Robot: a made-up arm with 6 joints. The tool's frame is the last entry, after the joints. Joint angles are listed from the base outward. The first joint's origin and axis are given. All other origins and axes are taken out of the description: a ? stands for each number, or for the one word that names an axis. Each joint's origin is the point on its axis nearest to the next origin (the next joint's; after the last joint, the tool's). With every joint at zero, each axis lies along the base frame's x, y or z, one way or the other. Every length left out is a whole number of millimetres.
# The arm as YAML. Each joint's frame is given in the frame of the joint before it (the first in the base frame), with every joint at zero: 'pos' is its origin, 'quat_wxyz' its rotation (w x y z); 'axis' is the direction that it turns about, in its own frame. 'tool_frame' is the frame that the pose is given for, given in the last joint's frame.
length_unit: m
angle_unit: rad
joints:
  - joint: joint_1
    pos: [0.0, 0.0, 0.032]
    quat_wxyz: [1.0, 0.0, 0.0, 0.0]
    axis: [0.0, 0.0, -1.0]
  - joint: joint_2
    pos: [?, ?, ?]
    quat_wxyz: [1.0, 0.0, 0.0, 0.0]
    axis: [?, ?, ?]
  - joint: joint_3
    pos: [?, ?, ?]
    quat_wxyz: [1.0, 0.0, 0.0, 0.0]
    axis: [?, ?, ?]
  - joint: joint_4
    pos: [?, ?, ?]
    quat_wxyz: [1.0, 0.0, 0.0, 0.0]
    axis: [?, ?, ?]
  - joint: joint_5
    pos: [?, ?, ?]
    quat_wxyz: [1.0, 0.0, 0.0, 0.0]
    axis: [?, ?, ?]
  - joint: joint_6
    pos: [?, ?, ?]
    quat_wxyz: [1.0, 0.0, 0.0, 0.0]
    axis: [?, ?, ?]
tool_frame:
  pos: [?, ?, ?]
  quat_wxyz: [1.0, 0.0, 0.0, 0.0]
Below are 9 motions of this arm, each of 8 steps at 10 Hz.
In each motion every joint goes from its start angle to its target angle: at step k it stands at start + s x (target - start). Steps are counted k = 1, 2, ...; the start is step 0. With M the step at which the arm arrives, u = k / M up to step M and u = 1 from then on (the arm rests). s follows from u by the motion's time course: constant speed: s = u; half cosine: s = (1 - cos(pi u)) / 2; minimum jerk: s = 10 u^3 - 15 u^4 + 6 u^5.
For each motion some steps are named. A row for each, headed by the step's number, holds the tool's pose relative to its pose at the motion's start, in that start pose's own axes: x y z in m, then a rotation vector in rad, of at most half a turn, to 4 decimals.
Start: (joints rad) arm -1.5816 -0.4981 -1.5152 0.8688 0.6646 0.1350
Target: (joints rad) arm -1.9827 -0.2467 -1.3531 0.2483 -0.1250 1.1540
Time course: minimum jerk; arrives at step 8
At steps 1, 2, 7, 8:
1: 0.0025 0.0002 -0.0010 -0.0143 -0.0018 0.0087
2: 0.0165 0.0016 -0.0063 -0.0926 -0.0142 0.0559
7: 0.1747 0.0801 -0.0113 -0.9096 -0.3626 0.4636
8: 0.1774 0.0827 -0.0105 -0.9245 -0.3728 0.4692

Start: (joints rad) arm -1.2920 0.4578 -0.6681 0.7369 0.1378 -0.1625
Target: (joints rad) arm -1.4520 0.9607 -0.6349 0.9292 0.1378 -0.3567
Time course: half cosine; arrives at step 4
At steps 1, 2, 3, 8:
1: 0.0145 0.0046 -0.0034 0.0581 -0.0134 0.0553
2: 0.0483 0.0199 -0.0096 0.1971 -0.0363 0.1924
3: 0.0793 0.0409 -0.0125 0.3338 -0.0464 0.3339
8: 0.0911 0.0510 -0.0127 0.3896 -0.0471 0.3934

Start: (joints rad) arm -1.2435 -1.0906 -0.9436 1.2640 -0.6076 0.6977
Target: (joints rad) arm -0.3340 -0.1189 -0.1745 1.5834 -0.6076 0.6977
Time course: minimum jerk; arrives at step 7
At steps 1, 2, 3, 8:
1: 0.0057 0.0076 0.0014 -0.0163 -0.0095 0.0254
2: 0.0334 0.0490 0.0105 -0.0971 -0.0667 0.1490
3: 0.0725 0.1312 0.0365 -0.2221 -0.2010 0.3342
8: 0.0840 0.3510 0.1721 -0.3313 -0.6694 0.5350

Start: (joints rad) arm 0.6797 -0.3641 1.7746 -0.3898 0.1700 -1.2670
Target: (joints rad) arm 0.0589 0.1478 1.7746 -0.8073 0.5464 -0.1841
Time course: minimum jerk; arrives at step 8
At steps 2, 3, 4, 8:
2: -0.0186 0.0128 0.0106 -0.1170 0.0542 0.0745
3: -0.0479 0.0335 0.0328 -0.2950 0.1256 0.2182
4: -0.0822 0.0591 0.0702 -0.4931 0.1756 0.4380
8: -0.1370 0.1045 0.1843 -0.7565 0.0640 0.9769

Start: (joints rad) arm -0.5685 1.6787 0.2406 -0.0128 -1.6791 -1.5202
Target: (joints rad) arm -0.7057 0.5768 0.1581 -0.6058 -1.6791 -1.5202
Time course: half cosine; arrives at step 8
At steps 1, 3, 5, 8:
1: -0.0053 -0.0072 -0.0048 0.0023 0.0161 -0.0162
3: -0.0496 -0.0518 -0.0332 0.0220 0.1247 -0.1327
5: -0.1233 -0.0924 -0.0553 0.0544 0.2585 -0.3040
8: -0.1832 -0.1061 -0.0578 0.0777 0.3469 -0.4481

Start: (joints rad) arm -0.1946 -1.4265 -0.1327 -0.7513 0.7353 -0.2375
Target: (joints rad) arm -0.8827 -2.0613 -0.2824 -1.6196 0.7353 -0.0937
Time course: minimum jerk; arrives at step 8
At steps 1, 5, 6, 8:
1: 0.0027 -0.0015 0.0010 -0.0041 -0.0023 0.0130
5: 0.1297 -0.0230 0.0236 -0.1123 -0.1472 0.6320
6: 0.1574 -0.0156 0.0224 -0.1103 -0.1913 0.7911
8: 0.1727 -0.0094 0.0206 -0.1026 -0.2185 0.8876

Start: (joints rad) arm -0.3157 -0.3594 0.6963 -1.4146 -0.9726 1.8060
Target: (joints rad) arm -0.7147 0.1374 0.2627 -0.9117 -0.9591 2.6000
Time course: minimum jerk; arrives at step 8
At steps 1, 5, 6, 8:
1: -0.0004 0.0007 -0.0010 -0.0193 -0.0027 0.0026
5: -0.0045 0.0367 -0.0554 -0.8003 -0.0693 0.0475
6: -0.0002 0.0477 -0.0702 -0.9630 -0.0708 0.0471
8: 0.0034 0.0547 -0.0791 -1.0553 -0.0698 0.0462

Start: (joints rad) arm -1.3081 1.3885 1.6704 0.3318 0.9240 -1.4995
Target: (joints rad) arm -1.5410 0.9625 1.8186 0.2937 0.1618 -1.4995
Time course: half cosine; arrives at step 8
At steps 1, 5, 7, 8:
1: 0.0002 -0.0042 0.0011 0.0168 -0.0010 -0.0174
5: -0.0041 -0.0786 -0.0047 0.3045 0.0766 -0.2964
7: -0.0105 -0.1062 -0.0212 0.4124 0.1592 -0.3997
8: -0.0117 -0.1097 -0.0241 0.4265 0.1731 -0.4135

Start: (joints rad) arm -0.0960 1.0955 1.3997 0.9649 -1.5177 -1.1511
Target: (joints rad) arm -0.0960 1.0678 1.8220 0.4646 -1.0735 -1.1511
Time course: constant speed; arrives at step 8
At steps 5, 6, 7, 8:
5: -0.0589 0.0931 0.0871 -0.2286 -0.3671 0.4780
6: -0.0775 0.1103 0.0949 -0.2857 -0.4258 0.5788
7: -0.0974 0.1261 0.0993 -0.3458 -0.4788 0.6811
8: -0.1183 0.1403 0.1004 -0.4089 -0.5258 0.7849

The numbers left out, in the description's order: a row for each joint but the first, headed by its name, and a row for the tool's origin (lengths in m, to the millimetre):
joint_2: xyz -0.178 -0.108 0.0, axis 0.0 -1.0 0.0
joint_3: xyz -0.074 0.0 -0.052, axis 0.0 0.0 1.0
joint_4: xyz -0.082 -0.025 0.0, axis 0.0 1.0 0.0
joint_5: xyz -0.069 0.0 -0.091, axis 0.0 -1.0 0.0
joint_6: xyz 0.183 0.0 0.102, axis -1.0 0.0 0.0
tool: xyz 0.0 -0.01 -0.039

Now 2 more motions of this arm.
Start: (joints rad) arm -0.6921 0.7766 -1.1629 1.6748 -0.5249 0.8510
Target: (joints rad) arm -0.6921 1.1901 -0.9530 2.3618 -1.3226 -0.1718
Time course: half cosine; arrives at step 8
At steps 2, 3, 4, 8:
2: 0.0091 0.0268 -0.0179 0.0894 0.1232 0.1493
3: 0.0087 0.0532 -0.0410 0.1808 0.2933 0.2784
4: -0.0043 0.0766 -0.0703 0.2773 0.5300 0.3738
8: -0.0847 0.0880 -0.1353 0.4617 1.2360 0.2876

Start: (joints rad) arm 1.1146 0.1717 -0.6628 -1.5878 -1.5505 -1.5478
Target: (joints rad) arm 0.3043 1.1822 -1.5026 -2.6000 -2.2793 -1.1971
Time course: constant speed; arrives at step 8
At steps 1, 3, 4, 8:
1: 0.0300 0.0207 0.0142 0.0563 -0.0169 0.1145
3: 0.0802 0.0486 0.0482 0.2139 -0.0809 0.2751
4: 0.1026 0.0519 0.0669 0.3081 -0.1248 0.3151
8: 0.1878 -0.0204 0.1130 0.6891 -0.3211 0.1699

